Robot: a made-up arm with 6 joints.
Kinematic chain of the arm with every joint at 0, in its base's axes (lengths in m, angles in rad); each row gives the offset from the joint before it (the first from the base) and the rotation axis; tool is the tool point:
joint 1: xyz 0 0 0.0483 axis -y
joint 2: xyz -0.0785 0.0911 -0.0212 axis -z
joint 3: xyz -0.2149 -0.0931 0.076 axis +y
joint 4: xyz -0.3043 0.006 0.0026 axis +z
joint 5: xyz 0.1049 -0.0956 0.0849 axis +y
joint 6: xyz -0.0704 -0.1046 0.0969 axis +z
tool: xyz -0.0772 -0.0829 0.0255
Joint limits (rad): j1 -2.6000..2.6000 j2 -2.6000..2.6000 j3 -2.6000..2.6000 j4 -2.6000..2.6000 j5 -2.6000..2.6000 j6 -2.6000..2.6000
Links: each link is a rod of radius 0.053 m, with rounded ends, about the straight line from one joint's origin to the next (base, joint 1, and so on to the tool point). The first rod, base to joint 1, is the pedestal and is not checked.
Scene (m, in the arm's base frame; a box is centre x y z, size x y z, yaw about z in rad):
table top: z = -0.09
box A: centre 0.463 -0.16 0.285 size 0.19 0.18 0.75 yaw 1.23
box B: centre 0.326 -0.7 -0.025 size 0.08 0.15 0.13 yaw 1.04
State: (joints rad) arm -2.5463 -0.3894 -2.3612 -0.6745 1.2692 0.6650
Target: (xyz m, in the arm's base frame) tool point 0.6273 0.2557 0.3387
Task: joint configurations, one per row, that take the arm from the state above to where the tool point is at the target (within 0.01 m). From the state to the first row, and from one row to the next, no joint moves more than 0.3 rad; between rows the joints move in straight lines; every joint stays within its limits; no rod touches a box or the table.
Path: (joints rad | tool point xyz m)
1: -2.5373 -0.2734 -2.1857 -0.9154 1.0489 0.9086 | -0.1706 -0.3494 0.4357
2: -2.5283 -0.1574 -2.0102 -1.1563 0.8286 1.1521 | -0.1285 -0.3029 0.5554
3: -2.5193 -0.0414 -1.8348 -1.3972 0.6083 1.3957 | -0.0549 -0.2268 0.6684
4: -2.5103 0.0746 -1.6593 -1.6381 0.3880 1.6392 | 0.0419 -0.1176 0.7560
5: -2.5013 0.1906 -1.4838 -1.8790 0.1677 1.8828 | 0.1491 0.0212 0.8001
6: -2.5177 0.1866 -1.2903 -1.9992 -0.0886 2.0023 | 0.2857 0.0917 0.7924
7: -2.5342 0.1825 -1.0968 -2.1193 -0.3448 2.1219 | 0.4136 0.1534 0.7417
8: -2.5506 0.1785 -0.9033 -2.2395 -0.6010 2.2414 | 0.5179 0.2025 0.6559
9: -2.5671 0.1745 -0.7098 -2.3597 -0.8573 2.3609 | 0.5886 0.2360 0.5488
10: -2.5835 0.1705 -0.5164 -2.4798 -1.1135 2.4805 | 0.6230 0.2532 0.4379
11: -2.6000 0.1665 -0.3229 -2.6000 -1.3698 2.6000 | 0.6273 0.2557 0.3387

